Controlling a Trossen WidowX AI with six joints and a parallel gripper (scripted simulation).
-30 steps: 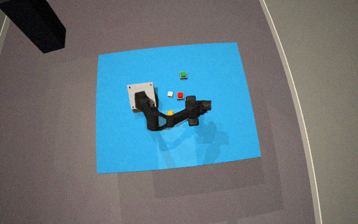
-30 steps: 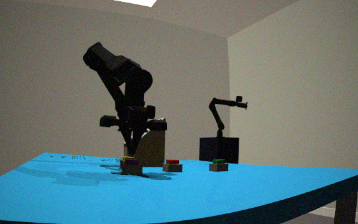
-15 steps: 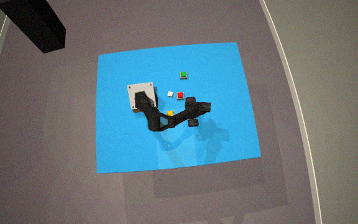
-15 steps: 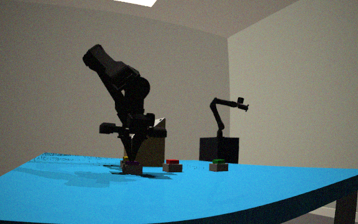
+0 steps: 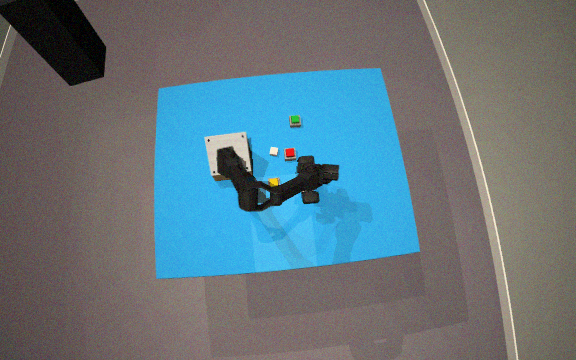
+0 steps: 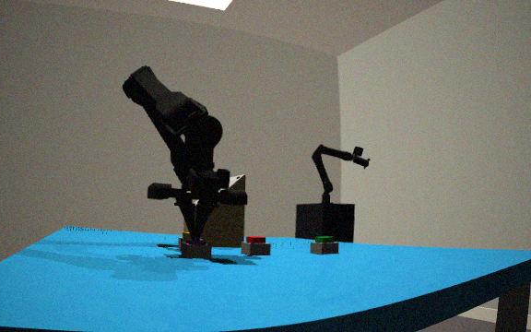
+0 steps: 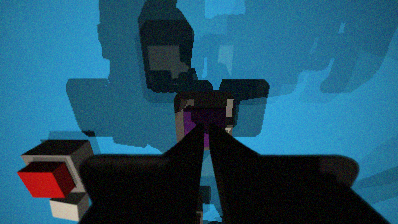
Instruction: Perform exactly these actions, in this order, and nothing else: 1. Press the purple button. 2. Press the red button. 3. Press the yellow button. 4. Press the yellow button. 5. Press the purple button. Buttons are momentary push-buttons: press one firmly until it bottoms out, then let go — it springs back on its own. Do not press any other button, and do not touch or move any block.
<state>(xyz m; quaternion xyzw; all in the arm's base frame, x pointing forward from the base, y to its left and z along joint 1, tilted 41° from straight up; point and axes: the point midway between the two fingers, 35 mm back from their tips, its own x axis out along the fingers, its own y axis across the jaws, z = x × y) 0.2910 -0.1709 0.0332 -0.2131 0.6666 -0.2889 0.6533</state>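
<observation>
Right now the purple button is 1 cm below my gripper tip. Round my gripper tip: yellow button 13 cm behind, 4 cm to the left; small white block 18 cm to the left, 11 cm behind, 2 cm below; red button 15 cm to the left, 4 cm behind.
</observation>
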